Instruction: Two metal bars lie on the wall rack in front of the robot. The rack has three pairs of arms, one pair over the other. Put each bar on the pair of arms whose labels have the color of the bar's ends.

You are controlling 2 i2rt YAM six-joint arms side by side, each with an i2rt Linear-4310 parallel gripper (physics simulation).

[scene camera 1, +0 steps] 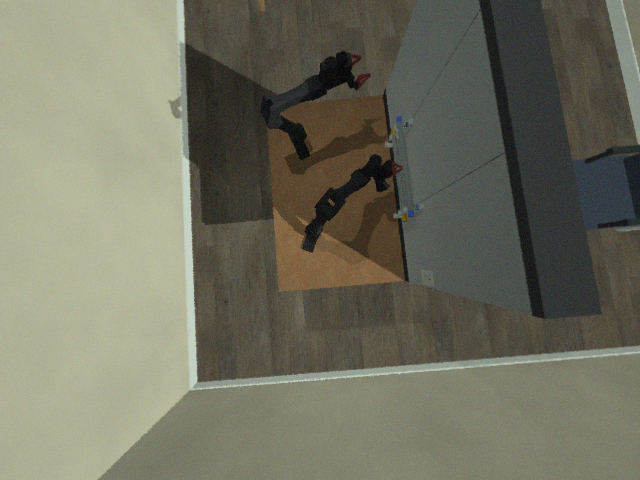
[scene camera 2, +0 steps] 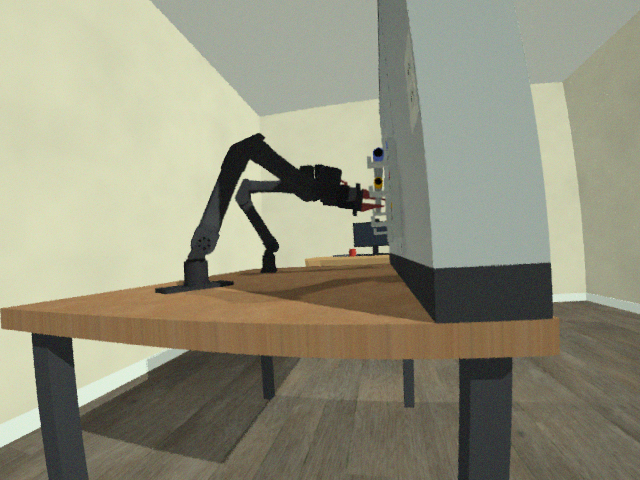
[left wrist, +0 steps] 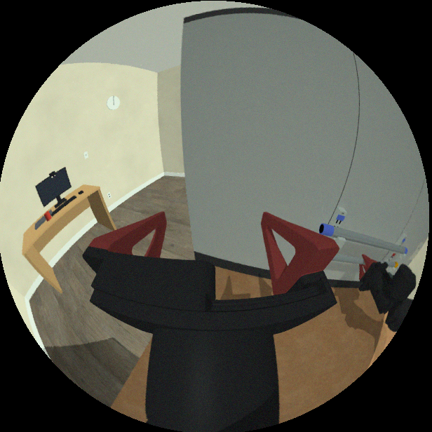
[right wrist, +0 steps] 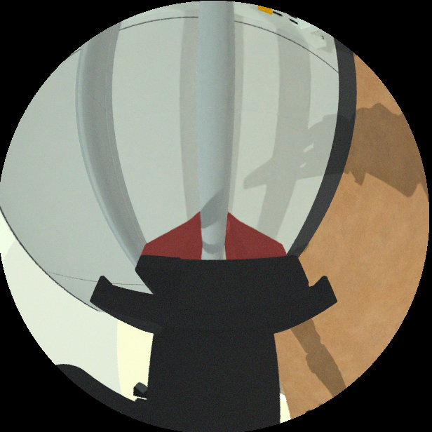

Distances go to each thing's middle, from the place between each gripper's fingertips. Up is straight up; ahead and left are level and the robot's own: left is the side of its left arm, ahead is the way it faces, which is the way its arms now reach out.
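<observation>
Blue-ended bar (left wrist: 326, 229): 8 cm above my right hand, 2 cm behind, 2 cm to the right of it.
Left gripper: 9 cm above the blue-ended bar, 47 cm to the left of it, 13 cm short of it.
</observation>
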